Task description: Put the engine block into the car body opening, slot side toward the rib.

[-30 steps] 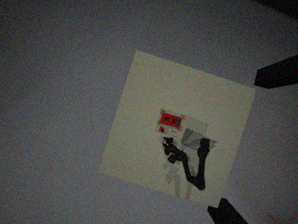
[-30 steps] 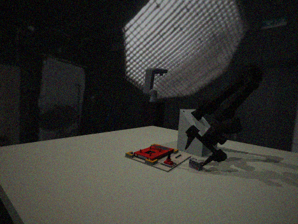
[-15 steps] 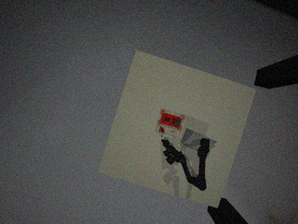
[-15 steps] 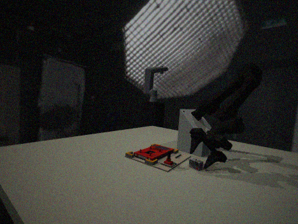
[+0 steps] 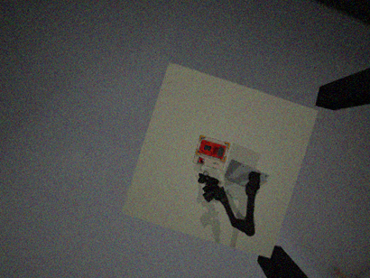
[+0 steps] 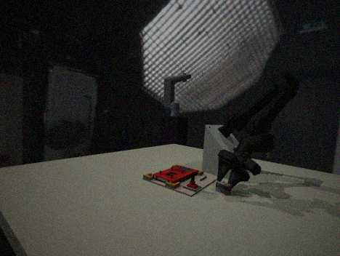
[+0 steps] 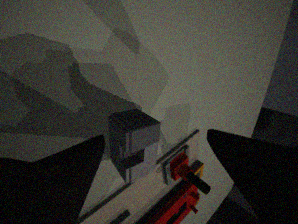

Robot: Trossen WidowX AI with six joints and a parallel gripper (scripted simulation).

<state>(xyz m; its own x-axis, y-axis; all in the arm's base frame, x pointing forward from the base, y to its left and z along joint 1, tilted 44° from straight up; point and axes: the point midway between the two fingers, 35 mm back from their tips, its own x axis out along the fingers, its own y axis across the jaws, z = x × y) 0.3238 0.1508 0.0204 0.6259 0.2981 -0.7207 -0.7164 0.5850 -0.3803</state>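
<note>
The engine block is 2 cm behind my gripper tip and 1 cm below it.
</note>
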